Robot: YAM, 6 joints.
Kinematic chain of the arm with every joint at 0, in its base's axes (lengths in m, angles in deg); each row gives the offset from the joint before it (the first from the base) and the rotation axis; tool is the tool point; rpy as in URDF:
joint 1: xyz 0 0 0.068 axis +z
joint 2: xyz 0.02 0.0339 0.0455 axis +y
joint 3: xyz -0.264 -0.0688 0 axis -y
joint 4: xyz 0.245 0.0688 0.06 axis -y
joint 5: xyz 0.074 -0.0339 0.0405 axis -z
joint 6: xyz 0.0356 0 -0.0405 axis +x
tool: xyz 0 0 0 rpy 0 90 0
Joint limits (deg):
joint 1: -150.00..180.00
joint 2: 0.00..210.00
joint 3: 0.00..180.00
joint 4: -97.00..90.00
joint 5: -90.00..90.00
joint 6: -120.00..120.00
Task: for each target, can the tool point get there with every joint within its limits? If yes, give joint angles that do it. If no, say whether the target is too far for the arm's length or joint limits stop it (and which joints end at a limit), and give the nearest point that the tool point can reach.
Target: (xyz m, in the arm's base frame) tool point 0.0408 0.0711 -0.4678
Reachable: no: joint limits stop it (at a limit: joint 2) | nearest point 0.0611 0.1065 -0.3578 | short by 0.117 m
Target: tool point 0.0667 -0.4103 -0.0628
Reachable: yes | joints -84.30 158.07 98.82 -46.55 -46.05 49.11
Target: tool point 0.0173 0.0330 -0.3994
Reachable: no: joint limits stop it (at a limit: joint 2) | nearest point 0.0339 0.0647 -0.3349 | short by 0.074 m
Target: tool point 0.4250 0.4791 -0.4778
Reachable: no: too far | nearest point 0.3208 0.3617 -0.2938 | short by 0.242 m
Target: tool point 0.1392 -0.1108 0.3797
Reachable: yes | joints -33.52 57.87 71.99 -59.35 25.73 82.96
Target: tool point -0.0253 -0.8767 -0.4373
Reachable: no: too far | nearest point -0.0159 -0.5495 -0.2192 | short by 0.393 m
